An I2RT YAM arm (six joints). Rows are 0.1 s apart.
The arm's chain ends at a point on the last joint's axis. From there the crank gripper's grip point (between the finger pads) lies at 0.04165 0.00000 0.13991 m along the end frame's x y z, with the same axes.
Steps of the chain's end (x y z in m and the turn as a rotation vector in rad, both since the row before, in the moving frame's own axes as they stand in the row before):
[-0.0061 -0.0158 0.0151 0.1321 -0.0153 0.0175]
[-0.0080 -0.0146 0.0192 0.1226 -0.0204 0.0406]
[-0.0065 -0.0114 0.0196 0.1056 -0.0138 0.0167]
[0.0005 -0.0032 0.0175 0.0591 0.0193 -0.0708]
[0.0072 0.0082 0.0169 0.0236 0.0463 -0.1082]
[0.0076 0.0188 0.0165 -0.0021 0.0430 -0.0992]
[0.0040 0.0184 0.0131 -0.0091 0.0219 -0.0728]
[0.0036 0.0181 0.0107 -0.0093 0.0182 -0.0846]
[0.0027 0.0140 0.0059 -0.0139 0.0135 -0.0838]
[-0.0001 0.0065 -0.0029 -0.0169 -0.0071 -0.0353]
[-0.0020 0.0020 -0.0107 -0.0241 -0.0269 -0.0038]
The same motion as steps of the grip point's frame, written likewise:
[-0.0081 -0.0336 0.0145 0.1321 -0.0153 0.0175]
[-0.0105 -0.0301 0.0191 0.1226 -0.0204 0.0406]
[-0.0083 -0.0255 0.0194 0.1056 -0.0138 0.0167]
[0.0028 -0.0145 0.0163 0.0591 0.0193 -0.0708]
[0.0132 0.0001 0.0147 0.0236 0.0463 -0.1082]
[0.0134 0.0147 0.0146 -0.0021 0.0430 -0.0992]
[0.0070 0.0165 0.0122 -0.0091 0.0219 -0.0728]
[0.0060 0.0158 0.0099 -0.0093 0.0182 -0.0846]
[0.0045 0.0124 0.0053 -0.0139 0.0135 -0.0838]
[-0.0011 0.0074 -0.0026 -0.0169 -0.0071 -0.0353]
[-0.0058 0.0052 -0.0097 -0.0241 -0.0269 -0.0038]

